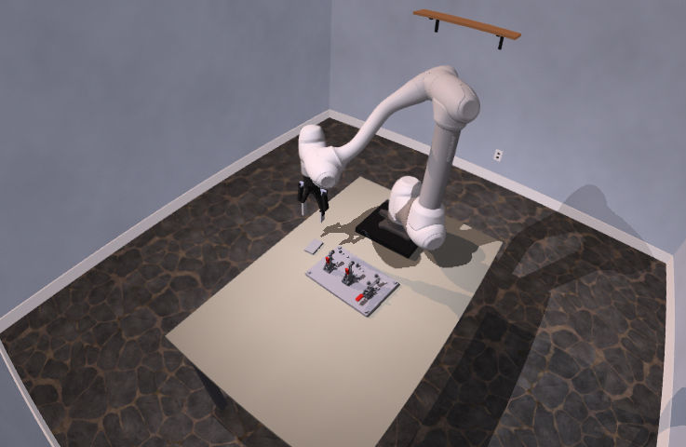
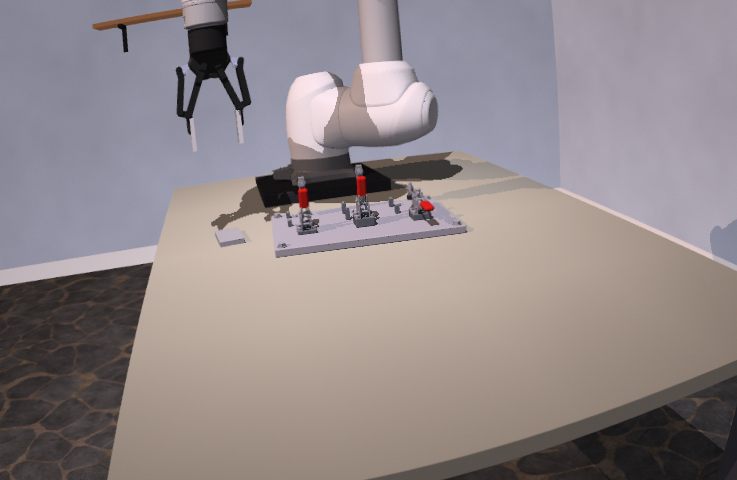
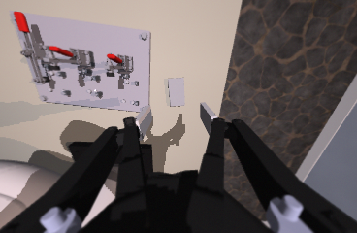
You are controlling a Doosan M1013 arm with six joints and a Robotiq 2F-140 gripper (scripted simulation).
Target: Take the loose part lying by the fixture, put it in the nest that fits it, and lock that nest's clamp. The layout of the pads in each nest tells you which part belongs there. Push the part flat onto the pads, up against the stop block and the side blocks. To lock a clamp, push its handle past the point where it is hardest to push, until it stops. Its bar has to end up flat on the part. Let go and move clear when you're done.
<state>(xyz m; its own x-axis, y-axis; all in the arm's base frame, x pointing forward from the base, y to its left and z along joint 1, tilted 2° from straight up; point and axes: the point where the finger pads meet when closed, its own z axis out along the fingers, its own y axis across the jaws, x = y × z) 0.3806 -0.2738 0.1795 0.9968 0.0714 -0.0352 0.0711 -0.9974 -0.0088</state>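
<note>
Right now the loose part is 21 cm below my hand. From my hand the other things lie so: grey fixture plate: 26 cm to the left, 21 cm below, 6 cm ahead.
</note>
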